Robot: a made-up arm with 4 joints.
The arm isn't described. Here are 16 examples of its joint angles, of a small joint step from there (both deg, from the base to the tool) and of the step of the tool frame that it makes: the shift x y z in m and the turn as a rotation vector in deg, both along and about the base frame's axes.
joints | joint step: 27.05 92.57 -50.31 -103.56 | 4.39 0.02 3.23 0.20
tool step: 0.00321 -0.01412 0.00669 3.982 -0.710 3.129
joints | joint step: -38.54 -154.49 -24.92 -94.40 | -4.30 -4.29 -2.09 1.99
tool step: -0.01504 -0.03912 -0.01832 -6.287 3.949 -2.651
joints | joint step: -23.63 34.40 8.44 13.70 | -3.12 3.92 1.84 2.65
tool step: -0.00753 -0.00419 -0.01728 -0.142 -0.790 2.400
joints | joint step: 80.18 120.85 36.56 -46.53 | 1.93 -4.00 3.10 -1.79
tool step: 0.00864 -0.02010 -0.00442 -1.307 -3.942 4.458
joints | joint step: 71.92 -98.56 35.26 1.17 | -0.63 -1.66 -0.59 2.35
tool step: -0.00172 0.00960 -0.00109 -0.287 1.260 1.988
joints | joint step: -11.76 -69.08 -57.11 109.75 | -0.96 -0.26 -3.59 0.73
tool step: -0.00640 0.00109 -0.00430 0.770 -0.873 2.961
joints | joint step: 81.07 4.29 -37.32 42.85 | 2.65 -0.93 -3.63 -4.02
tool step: -0.00546 -0.00677 -0.00790 4.032 2.783 -3.576
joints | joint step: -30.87 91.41 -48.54 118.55 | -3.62 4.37 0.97 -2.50
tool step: 0.00170 -0.00653 -0.02682 2.049 -2.341 0.899
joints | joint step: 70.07 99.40 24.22 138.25 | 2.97 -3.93 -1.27 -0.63
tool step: -0.00087 -0.01787 0.00013 0.462 0.698 2.349
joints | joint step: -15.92 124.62 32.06 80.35 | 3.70 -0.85 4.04 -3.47
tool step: 0.00638 0.00628 0.01260 3.248 4.226 3.843
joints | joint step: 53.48 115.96 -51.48 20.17 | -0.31 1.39 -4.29 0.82
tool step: 0.00451 0.01155 0.00851 1.173 3.585 -3.225
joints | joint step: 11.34 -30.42 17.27 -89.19 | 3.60 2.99 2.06 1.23
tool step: -0.00273 -0.02973 0.01583 6.132 0.973 -0.794
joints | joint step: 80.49 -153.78 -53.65 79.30 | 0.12 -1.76 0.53 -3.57
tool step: -0.00571 0.00409 -0.00354 -0.427 -0.819 -2.414
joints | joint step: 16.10 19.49 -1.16 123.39 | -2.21 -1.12 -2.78 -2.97
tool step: -0.00478 0.01314 0.00500 -3.057 -0.585 -3.464
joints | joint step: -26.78 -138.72 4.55 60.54 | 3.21 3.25 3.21 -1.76
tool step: 0.00995 0.01806 0.02973 2.665 -3.514 1.162
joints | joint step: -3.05 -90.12 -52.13 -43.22 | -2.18 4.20 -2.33 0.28
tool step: -0.00300 -0.00407 0.00025 2.677 -2.906 0.147
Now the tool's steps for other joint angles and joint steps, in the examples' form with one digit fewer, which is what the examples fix.
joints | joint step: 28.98 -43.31 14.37 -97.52 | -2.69 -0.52 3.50 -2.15
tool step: 0.0039 0.0184 -0.0209 -5.71 2.73 -1.33
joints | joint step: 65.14 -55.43 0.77 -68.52 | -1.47 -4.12 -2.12 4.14
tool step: -0.0030 0.0251 0.0077 -1.70 -2.44 5.62
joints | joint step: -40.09 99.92 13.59 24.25 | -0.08 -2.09 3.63 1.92
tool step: 0.0086 -0.0004 0.0120 -3.21 3.23 3.25
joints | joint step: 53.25 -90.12 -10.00 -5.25 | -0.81 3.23 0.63 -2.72
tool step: 0.0025 -0.0052 -0.0006 0.46 -1.01 -4.50
